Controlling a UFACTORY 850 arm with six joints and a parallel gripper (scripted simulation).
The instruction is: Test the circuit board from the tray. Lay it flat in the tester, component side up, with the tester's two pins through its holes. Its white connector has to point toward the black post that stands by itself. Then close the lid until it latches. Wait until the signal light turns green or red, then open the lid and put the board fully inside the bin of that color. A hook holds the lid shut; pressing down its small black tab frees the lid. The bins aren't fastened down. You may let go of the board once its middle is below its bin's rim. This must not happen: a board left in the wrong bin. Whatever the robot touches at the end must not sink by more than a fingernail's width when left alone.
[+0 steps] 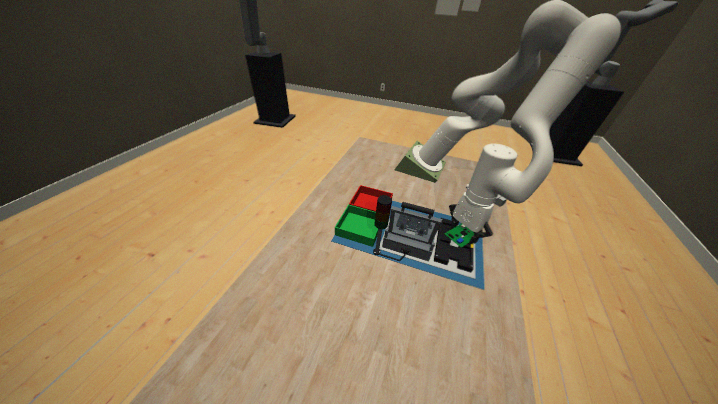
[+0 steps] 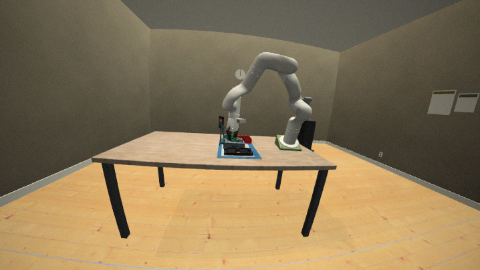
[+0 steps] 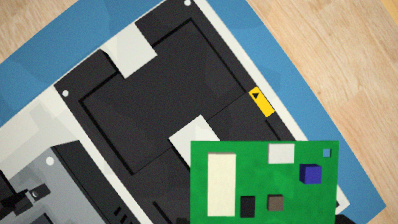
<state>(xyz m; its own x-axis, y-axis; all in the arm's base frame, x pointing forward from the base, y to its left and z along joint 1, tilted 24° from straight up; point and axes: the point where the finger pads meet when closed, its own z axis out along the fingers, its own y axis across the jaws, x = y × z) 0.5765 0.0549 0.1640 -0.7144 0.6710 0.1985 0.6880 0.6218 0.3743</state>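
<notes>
My gripper is now right at the green circuit board. Also, from my hand: small black part 120 mm behind, 100 mm to the right, 40 mm below; then green bin 370 mm to the right, 110 mm below, 40 mm behind; then tester lid 180 mm to the right, 60 mm ahead, 60 mm above.
</notes>
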